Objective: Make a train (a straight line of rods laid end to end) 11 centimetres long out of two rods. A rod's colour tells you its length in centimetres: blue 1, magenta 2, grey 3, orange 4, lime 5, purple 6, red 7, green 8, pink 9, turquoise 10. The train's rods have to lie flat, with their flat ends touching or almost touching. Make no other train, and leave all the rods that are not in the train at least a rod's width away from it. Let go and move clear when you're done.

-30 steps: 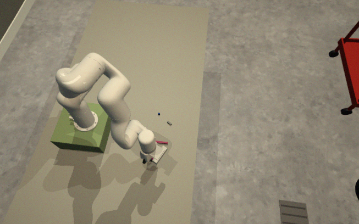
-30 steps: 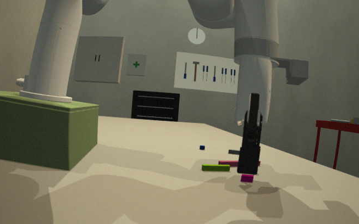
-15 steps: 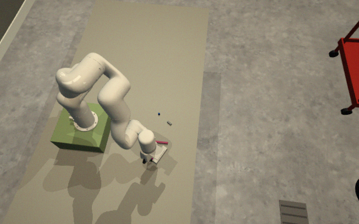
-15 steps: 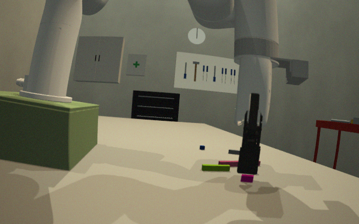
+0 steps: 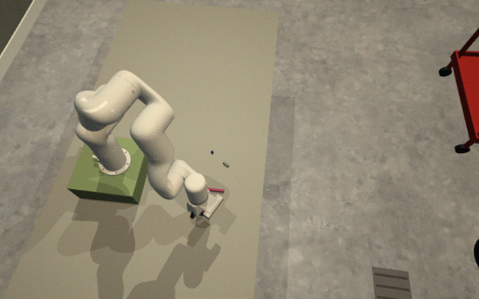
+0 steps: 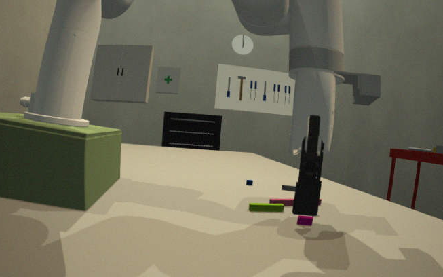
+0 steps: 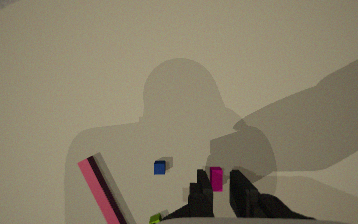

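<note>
Right now the magenta rod is 3 cm below my hand. From my hand the other things lie so: grey rod (24 cm to the left, 4 cm ahead, 3 cm below); pink rod (10 cm to the left, 3 cm below, 2 cm ahead); lime rod (7 cm to the left, 4 cm behind, 3 cm below).
</note>
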